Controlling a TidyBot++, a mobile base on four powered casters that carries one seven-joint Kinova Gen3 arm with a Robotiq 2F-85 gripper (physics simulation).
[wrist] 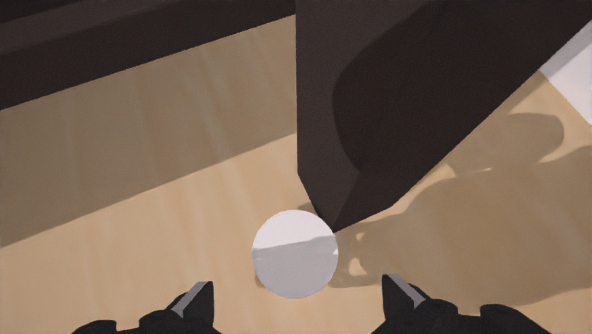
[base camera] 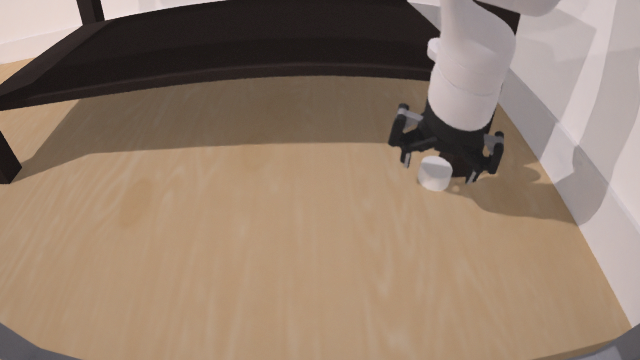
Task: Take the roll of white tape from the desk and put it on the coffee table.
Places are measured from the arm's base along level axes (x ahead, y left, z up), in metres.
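Pixels of known places: gripper, fingertip midpoint: (wrist: 298, 297) (base camera: 438, 170).
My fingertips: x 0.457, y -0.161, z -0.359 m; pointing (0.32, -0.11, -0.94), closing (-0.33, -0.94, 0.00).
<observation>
Behind a point stands the place of what it marks.
A white round, short cylinder (base camera: 435, 173) {x 0.466, y -0.162, z -0.372 m} (wrist: 295, 255) {x 0.478, y -0.167, z -0.372 m}, which looks like the roll of white tape, stands upright on the light wooden floor (base camera: 240, 240) {x 0.366, y 0.094, z -0.396 m} (wrist: 125, 235) {x 0.535, y -0.066, z -0.396 m}. It is right beside the foot of a dark leg (wrist: 350, 125) {x 0.494, y -0.192, z -0.268 m}. No hole shows in its top. My gripper (base camera: 439, 169) {x 0.457, y -0.161, z -0.359 m} (wrist: 298, 297) {x 0.457, y -0.161, z -0.359 m} is wide open and empty, pointing down above the cylinder. In the wrist view the two fingertips are apart at the lower edge, left and right of the cylinder and a little below it. Which piece is the desk or the coffee table, I cannot tell.
A dark piece of furniture with a long low board (base camera: 250, 42) {x 0.622, y 0.109, z -0.246 m} spans the back, with a front leg (base camera: 7, 162) {x 0.473, y 0.608, z -0.361 m} at the left and a post (base camera: 90, 11) {x 0.949, y 0.640, z -0.211 m} behind. A white wall with a baseboard (base camera: 565, 160) {x 0.474, y -0.416, z -0.342 m} runs close along the right, near the arm.
</observation>
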